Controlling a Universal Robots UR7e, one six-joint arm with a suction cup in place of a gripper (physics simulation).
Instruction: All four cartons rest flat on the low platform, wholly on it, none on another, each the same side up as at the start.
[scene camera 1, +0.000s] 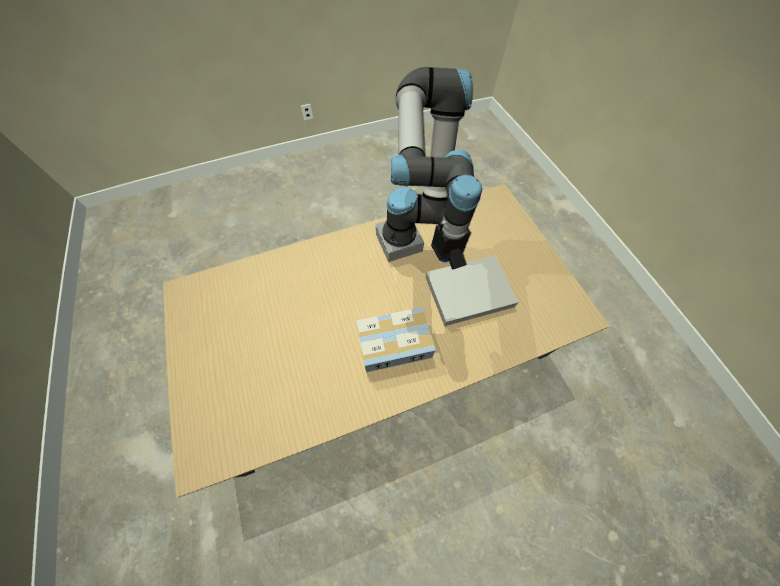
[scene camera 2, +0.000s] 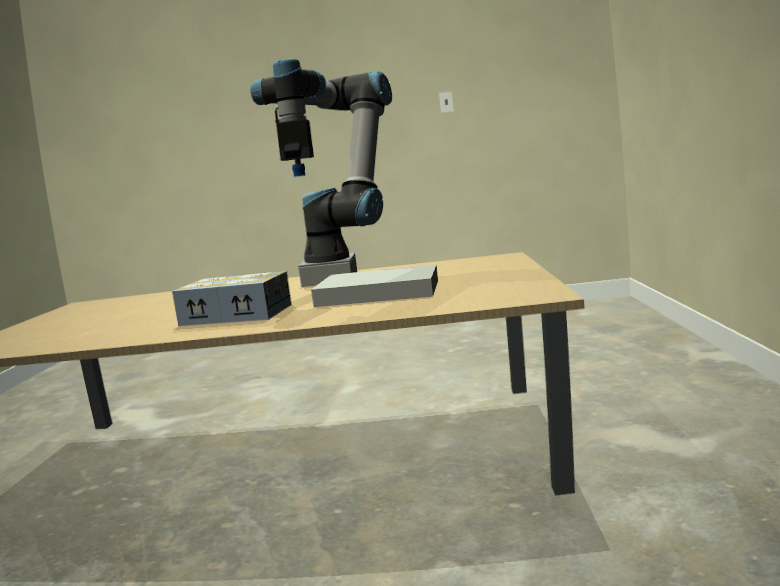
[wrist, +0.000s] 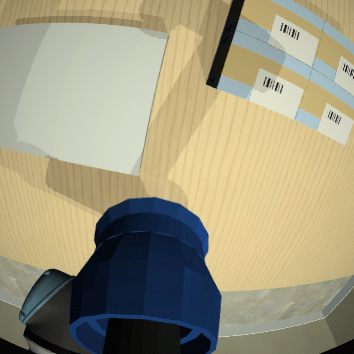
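Where they show: hand, its tool point: (scene camera 2: 299, 176) (wrist: 150, 247); arm's base, origin of its link: (scene camera 1: 399, 232) (scene camera 2: 327, 258).
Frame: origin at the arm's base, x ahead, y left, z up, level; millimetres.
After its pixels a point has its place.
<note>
Four cartons stand flat on the table, pushed together two by two, with tan tops, light blue tape and white barcode labels: back left (scene camera 1: 368, 325) {y -284, x 378, z 24 mm} (wrist: 347, 70) {y -283, x 471, z 23 mm}, back right (scene camera 1: 402, 318) {y -154, x 398, z 23 mm} (wrist: 277, 92) {y -153, x 395, z 23 mm}, front left (scene camera 1: 376, 346) {y -285, x 465, z 23 mm} (scene camera 2: 196, 307) {y -286, x 527, z -26 mm} and front right (scene camera 1: 408, 340) {y -168, x 487, z 23 mm} (scene camera 2: 242, 304) {y -155, x 548, z -28 mm} (wrist: 295, 40) {y -169, x 481, z 23 mm}. Black up arrows mark their front sides. The low grey platform (scene camera 1: 476, 296) {y 178, x 403, z -24 mm} (scene camera 2: 372, 293) {y 173, x 475, z -50 mm} (wrist: 95, 100) {y 113, x 343, z -25 mm} lies to their right, its top bare. My gripper (scene camera 1: 444, 258) {y 3, x 349, z 277 mm} (scene camera 2: 298, 171) (wrist: 151, 215), a blue suction cup, is open, holds nothing and hangs high above the table.
The wooden table (scene camera 1: 264, 352) {y -696, x 296, z -73 mm} (scene camera 2: 491, 277) {y 507, x 301, z -73 mm} (wrist: 240, 210) {y -187, x 132, z -73 mm} bears the cartons and platform. The arm's grey base block (scene camera 1: 401, 247) {y -22, x 77, z -1 mm} (scene camera 2: 327, 273) {y 7, x 85, z -38 mm} stands behind them at the table's back edge. A strip of table separates the cartons from the platform.
</note>
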